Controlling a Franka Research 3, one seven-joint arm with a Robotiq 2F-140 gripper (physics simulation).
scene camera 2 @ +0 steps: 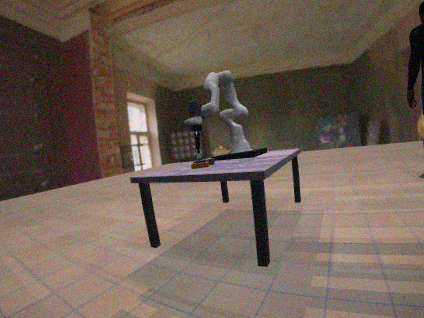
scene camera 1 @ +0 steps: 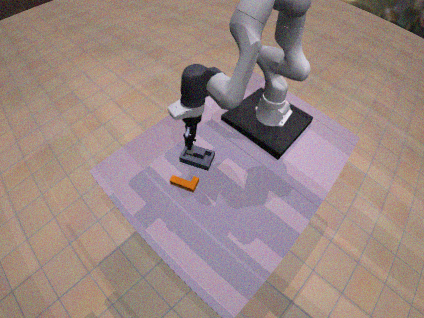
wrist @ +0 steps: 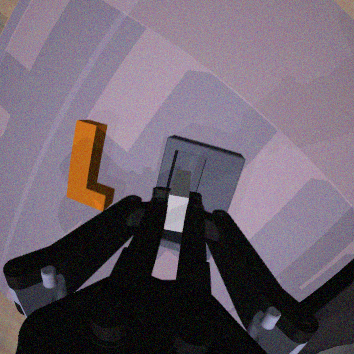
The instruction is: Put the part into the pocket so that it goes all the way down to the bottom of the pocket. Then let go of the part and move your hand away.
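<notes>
The orange L-shaped part (scene camera 1: 185, 183) (scene camera 2: 200, 165) (wrist: 82, 165) lies flat on the table, beside the grey block and apart from it. The dark grey block (scene camera 1: 195, 162) (wrist: 223, 172) has an L-shaped pocket in its top; in the wrist view the gripper hides the block's near part. My gripper (scene camera 1: 188, 147) (wrist: 181, 183) is shut with its fingers together and nothing between them. Its fingertips are over the block, at its far left part in the first scene view. Whether they touch the block I cannot tell.
The arm stands on a black base plate (scene camera 1: 240, 124) (scene camera 2: 257, 153) at the back of the purple table (scene camera 1: 215, 280) (scene camera 2: 200, 177). In the wrist view the part lies left of the fingers.
</notes>
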